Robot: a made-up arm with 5 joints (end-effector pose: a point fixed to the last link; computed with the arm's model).
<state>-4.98 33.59 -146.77 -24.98 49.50</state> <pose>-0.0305 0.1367 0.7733 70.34 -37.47 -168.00</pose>
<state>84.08 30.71 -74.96 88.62 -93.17</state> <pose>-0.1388 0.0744 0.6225 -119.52 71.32 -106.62</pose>
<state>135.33 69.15 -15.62 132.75 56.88</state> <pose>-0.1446 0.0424 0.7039 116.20 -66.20 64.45</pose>
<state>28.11 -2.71 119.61 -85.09 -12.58</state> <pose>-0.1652 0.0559 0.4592 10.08 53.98 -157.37</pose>
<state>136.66 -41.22 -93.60 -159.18 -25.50</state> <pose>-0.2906 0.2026 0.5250 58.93 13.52 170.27</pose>
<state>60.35 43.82 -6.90 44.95 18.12</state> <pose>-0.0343 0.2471 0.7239 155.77 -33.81 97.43</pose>
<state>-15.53 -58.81 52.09 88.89 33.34</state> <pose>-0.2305 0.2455 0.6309 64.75 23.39 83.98</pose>
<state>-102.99 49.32 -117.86 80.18 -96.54</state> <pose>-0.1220 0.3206 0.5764 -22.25 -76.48 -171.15</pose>
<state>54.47 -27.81 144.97 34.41 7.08</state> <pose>-0.0823 0.2763 0.4724 149.91 60.46 87.48</pose>
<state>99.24 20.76 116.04 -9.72 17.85</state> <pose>-0.1010 0.3151 0.4827 -149.94 26.16 137.61</pose>
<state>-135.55 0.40 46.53 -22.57 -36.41</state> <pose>-0.0807 0.1106 0.6368 17.19 -19.54 -66.04</pose>
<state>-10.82 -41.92 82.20 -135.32 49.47</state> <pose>-0.2177 0.1295 0.4074 -51.36 10.07 84.28</pose>
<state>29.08 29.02 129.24 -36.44 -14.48</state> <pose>-0.1064 0.0589 0.5120 1.48 36.22 -113.33</pose>
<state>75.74 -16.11 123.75 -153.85 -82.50</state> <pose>-0.2263 0.2287 0.4572 6.88 13.02 -152.01</pose>
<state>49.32 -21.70 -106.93 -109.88 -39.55</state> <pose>-0.2079 0.0699 0.6644 112.02 -37.70 -148.78</pose>
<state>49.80 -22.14 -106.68 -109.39 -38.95</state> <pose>-0.2081 0.0689 0.6629 110.79 -36.94 -147.94</pose>
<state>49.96 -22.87 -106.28 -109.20 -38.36</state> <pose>-0.2092 0.0686 0.6614 110.21 -36.07 -147.67</pose>
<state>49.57 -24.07 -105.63 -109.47 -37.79</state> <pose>-0.2117 0.0693 0.6602 110.67 -35.06 -148.26</pose>
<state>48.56 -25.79 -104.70 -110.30 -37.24</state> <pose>-0.2158 0.0713 0.6592 112.28 -33.87 -149.78</pose>
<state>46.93 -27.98 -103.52 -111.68 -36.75</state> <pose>-0.2212 0.0745 0.6583 115.00 -32.49 -152.13</pose>
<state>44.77 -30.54 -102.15 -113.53 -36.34</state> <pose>-0.2277 0.0789 0.6572 118.59 -30.89 -155.06</pose>
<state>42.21 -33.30 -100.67 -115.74 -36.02</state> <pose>-0.2348 0.0841 0.6559 122.81 -29.06 -158.31</pose>
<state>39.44 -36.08 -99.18 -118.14 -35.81</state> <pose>-0.2417 0.0896 0.6543 127.28 -27.08 -161.55</pose>
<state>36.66 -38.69 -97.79 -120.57 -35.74</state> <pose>-0.2481 0.0951 0.6523 131.68 -25.05 -164.55</pose>
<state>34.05 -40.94 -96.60 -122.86 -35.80</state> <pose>-0.2535 0.1001 0.6502 135.75 -23.14 -167.16</pose>
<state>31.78 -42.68 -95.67 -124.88 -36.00</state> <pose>-0.2577 0.1042 0.6484 139.30 -21.52 -169.31</pose>
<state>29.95 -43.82 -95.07 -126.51 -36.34</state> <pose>-0.2605 0.1074 0.6472 142.22 -20.34 -171.01</pose>
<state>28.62 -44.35 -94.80 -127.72 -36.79</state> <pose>-0.2621 0.1095 0.6468 144.45 -19.66 -172.30</pose>
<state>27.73 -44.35 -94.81 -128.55 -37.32</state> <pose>-0.2627 0.1108 0.6471 146.11 -19.44 -173.28</pose>
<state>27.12 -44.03 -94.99 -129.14 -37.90</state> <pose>-0.2627 0.1117 0.6479 147.41 -19.51 -174.08</pose>
